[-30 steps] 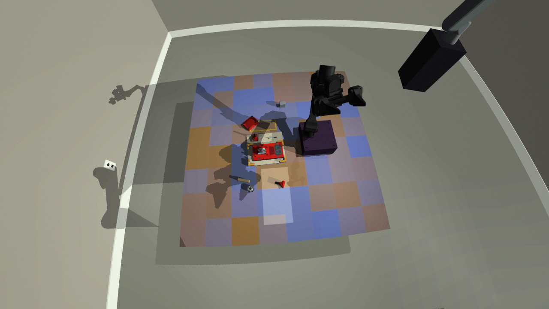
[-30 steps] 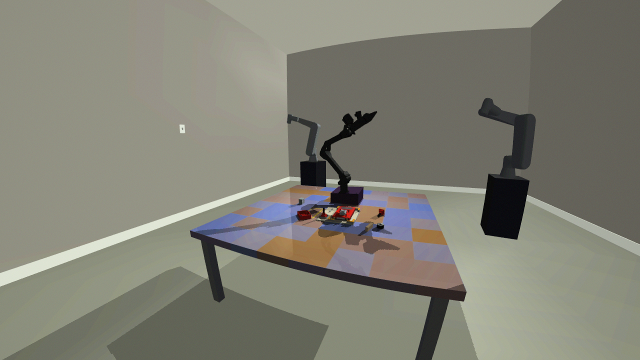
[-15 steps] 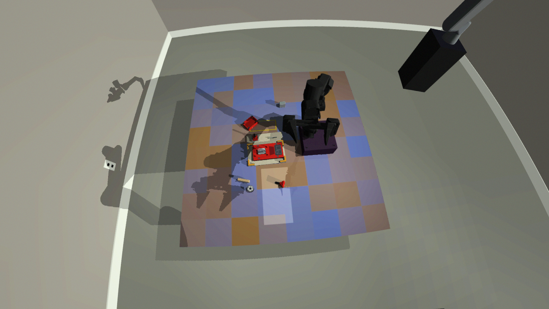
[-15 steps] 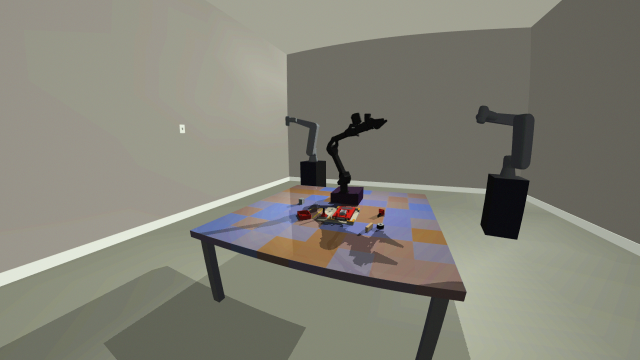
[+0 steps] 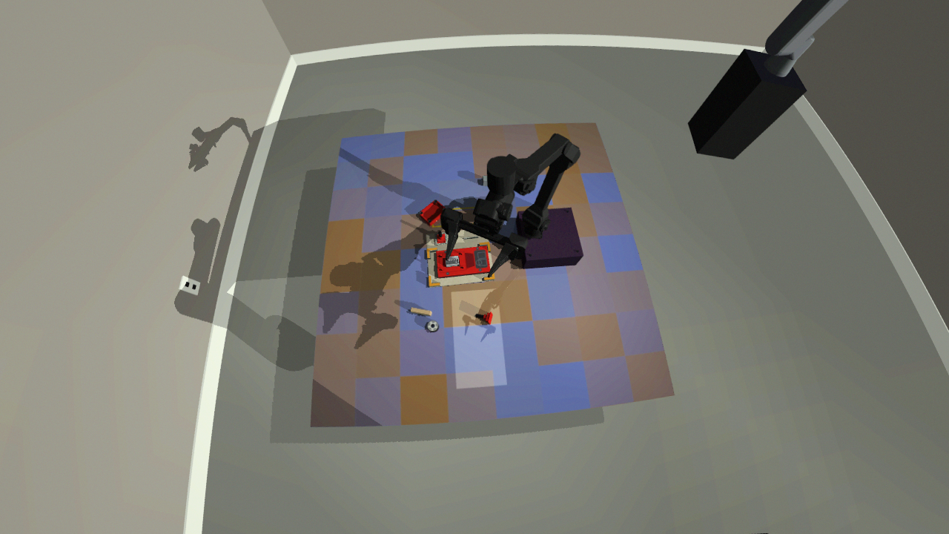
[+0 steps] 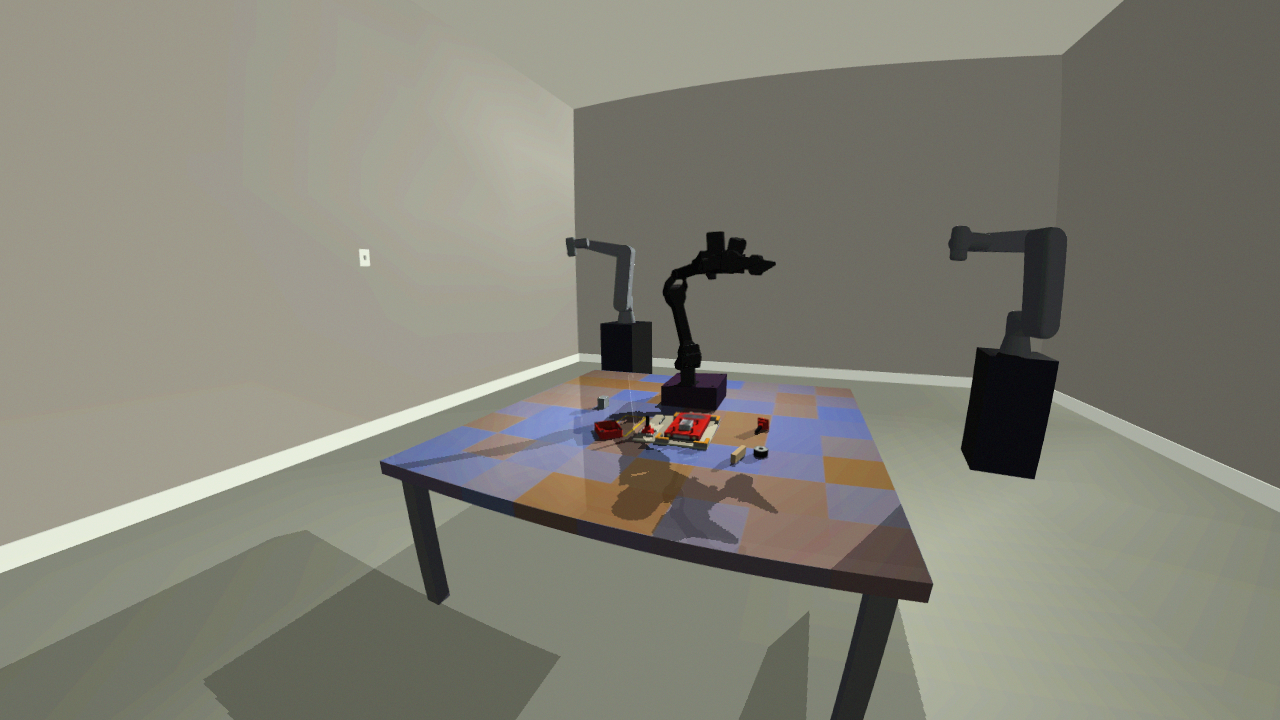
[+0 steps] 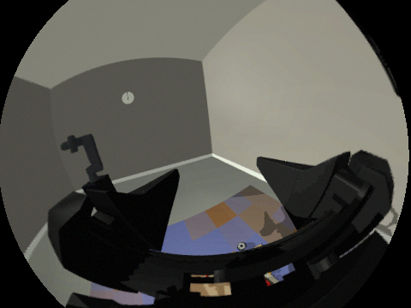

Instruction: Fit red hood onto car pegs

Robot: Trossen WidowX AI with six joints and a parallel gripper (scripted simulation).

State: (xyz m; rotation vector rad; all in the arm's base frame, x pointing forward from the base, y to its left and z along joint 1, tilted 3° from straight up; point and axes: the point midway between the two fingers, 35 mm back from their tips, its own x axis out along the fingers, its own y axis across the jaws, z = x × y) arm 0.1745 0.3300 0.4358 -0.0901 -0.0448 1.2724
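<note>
My gripper tip is 520 mm above the red hood, 430 mm to the left of it and 210 mm short of it. The rest, counted from my gripper tip: wooden block (510 mm below, 190 mm ahead, 10 mm to the right); then grey engine block (500 mm below, 200 mm to the right, 90 mm ahead); then small wheel (520 mm below, 130 mm ahead, 40 mm to the left).
</note>
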